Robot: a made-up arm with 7 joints. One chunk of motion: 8 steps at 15 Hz.
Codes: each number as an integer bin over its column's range. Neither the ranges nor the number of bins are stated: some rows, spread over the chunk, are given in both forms.
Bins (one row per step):
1: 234 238 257 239 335 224
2: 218 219 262 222 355 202
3: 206 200 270 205 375 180
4: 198 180 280 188 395 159
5: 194 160 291 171 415 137
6: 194 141 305 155 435 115
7: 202 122 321 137 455 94
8: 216 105 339 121 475 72
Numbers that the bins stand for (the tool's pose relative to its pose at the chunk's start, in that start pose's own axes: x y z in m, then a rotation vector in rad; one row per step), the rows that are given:
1: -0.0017 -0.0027 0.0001 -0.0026 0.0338 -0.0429
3: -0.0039 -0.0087 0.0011 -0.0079 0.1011 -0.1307
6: -0.0048 -0.0179 0.0039 -0.0157 0.2021 -0.2605
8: -0.0031 -0.0236 0.0065 -0.0211 0.2694 -0.3463
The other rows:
2: -0.0029 -0.0057 0.0005 -0.0052 0.0675 -0.0868
4: -0.0045 -0.0118 0.0019 -0.0106 0.1348 -0.1726
5: -0.0048 -0.0150 0.0028 -0.0132 0.1684 -0.2165
7: -0.0042 -0.0209 0.0051 -0.0186 0.2358 -0.3024

